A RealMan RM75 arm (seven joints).
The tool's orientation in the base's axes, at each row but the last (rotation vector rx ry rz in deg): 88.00, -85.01, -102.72; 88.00, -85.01, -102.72; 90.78, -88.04, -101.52; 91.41, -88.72, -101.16; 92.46, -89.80, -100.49; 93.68, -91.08, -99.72
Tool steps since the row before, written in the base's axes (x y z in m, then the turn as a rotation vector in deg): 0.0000, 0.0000, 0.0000, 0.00, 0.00, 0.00; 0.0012, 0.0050, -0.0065, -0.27, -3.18, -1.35; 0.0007, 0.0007, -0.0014, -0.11, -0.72, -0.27; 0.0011, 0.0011, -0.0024, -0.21, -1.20, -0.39; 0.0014, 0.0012, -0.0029, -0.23, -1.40, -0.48; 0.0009, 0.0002, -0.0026, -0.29, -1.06, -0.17
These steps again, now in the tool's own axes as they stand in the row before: 0.0000, 0.0000, 0.0000, 0.00, 0.00, 0.00; -0.0011, -0.0079, 0.0022, 3.29, 0.18, -1.08; -0.0001, -0.0017, 0.0000, 0.74, 0.09, -0.21; 0.0000, -0.0029, 0.0001, 1.22, 0.21, -0.34; 0.0001, -0.0034, 0.0001, 1.43, 0.22, -0.40; 0.0009, -0.0026, 0.0000, 1.01, 0.38, -0.26
